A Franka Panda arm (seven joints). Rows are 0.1 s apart.
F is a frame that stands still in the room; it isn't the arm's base.
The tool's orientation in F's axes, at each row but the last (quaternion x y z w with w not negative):
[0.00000 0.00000 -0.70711 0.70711]
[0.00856 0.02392 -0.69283 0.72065]
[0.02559 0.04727 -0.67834 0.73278]
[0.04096 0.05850 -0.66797 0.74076]
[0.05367 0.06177 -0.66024 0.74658]
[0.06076 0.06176 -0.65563 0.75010]
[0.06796 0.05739 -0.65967 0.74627]
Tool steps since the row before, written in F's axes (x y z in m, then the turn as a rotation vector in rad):
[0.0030 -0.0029 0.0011 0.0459 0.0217 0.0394]
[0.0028 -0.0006 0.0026 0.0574 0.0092 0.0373]
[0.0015 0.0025 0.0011 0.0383 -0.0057 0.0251]
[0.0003 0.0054 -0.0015 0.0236 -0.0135 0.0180]
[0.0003 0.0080 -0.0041 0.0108 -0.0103 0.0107]
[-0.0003 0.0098 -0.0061 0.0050 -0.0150 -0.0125]
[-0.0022 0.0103 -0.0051 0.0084 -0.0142 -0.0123]
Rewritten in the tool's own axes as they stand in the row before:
[0.0029 0.0030 0.0011 -0.0217 0.0459 0.0394]
[0.0006 0.0027 0.0027 -0.0087 0.0569 0.0381]
[-0.0025 0.0017 0.0009 0.0059 0.0371 0.0269]
[-0.0051 0.0009 -0.0022 0.0131 0.0217 0.0204]
[-0.0071 0.0013 -0.0053 0.0096 0.0094 0.0125]
[-0.0086 0.0009 -0.0077 0.0175 0.0028 -0.0097]
[-0.0094 -0.0011 -0.0068 0.0171 0.0063 -0.0096]

